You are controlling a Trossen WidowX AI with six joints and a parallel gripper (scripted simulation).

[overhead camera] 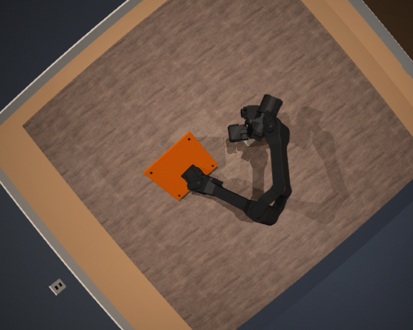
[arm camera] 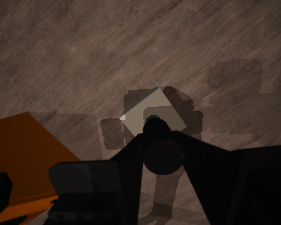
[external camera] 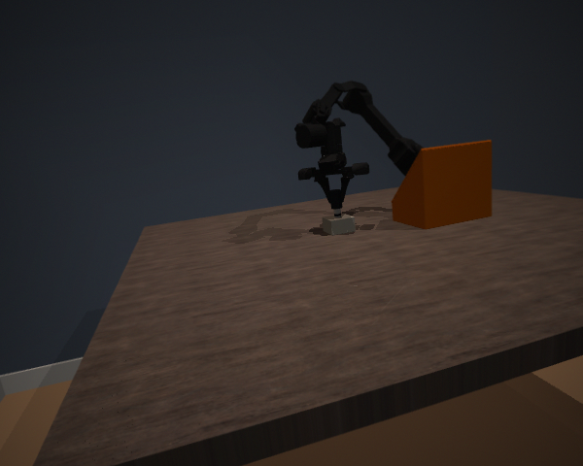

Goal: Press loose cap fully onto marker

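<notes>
Right now my gripper tip is 6 cm above the pale holder block. Also, from my gripper tip: dark cap: 1 cm above.
</notes>
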